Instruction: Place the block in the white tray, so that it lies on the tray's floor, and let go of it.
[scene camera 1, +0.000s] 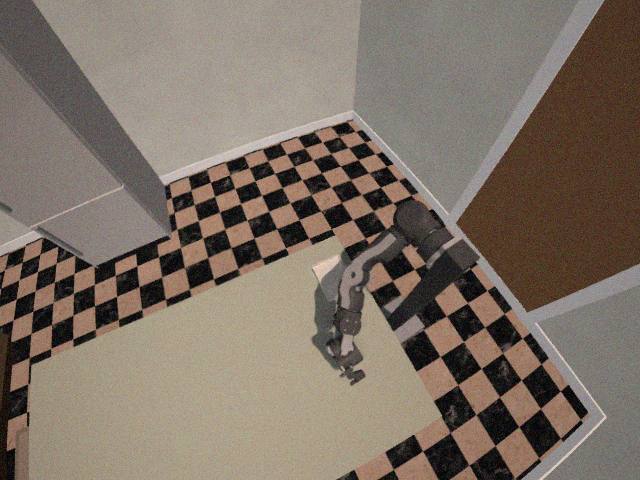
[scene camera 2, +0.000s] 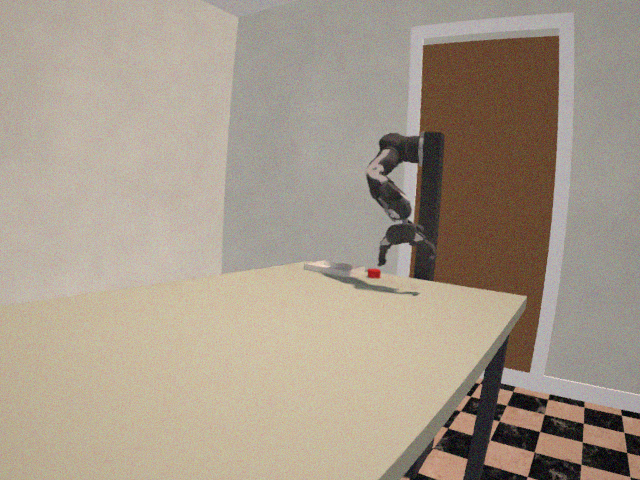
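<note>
A small red block (scene camera 2: 373, 273) sits on the table, beside the right end of the white tray in scene camera 2. The block does not show in scene camera 1, where the arm covers part of the table. The shallow white tray (scene camera 1: 325, 265) (scene camera 2: 313, 266) lies near the table's far edge, partly hidden by the arm in scene camera 1 and partly shaded. My gripper (scene camera 1: 347, 363) (scene camera 2: 407, 257) is open, its fingers spread wide with no block between them. It hangs above the table, higher than the block and to its right in scene camera 2.
The pale table (scene camera 1: 206, 382) (scene camera 2: 232, 361) reaches far out from the arm's side. The arm's dark post (scene camera 1: 431, 284) (scene camera 2: 432, 206) stands beside the table's edge. The arm's shadow falls across the tray and table. A grey cabinet (scene camera 1: 103, 222) stands apart from the table.
</note>
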